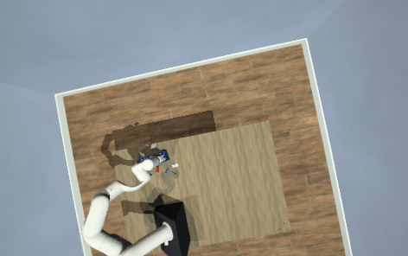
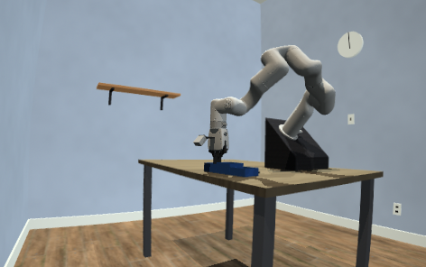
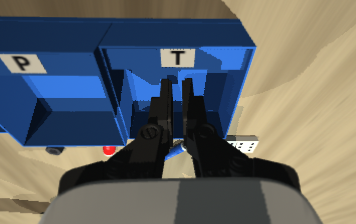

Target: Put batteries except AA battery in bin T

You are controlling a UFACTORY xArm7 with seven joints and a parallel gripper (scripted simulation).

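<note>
The blue bin lies 10 mm behind my hand, 80 mm to the left of it and 20 mm below it. The rest, counted from my hand: red battery: 100 mm behind, 60 mm to the left, 40 mm below; then small blue battery: 120 mm behind, 20 mm to the right, 40 mm below; then white domino: 90 mm behind, 90 mm to the right, 40 mm below.
</note>
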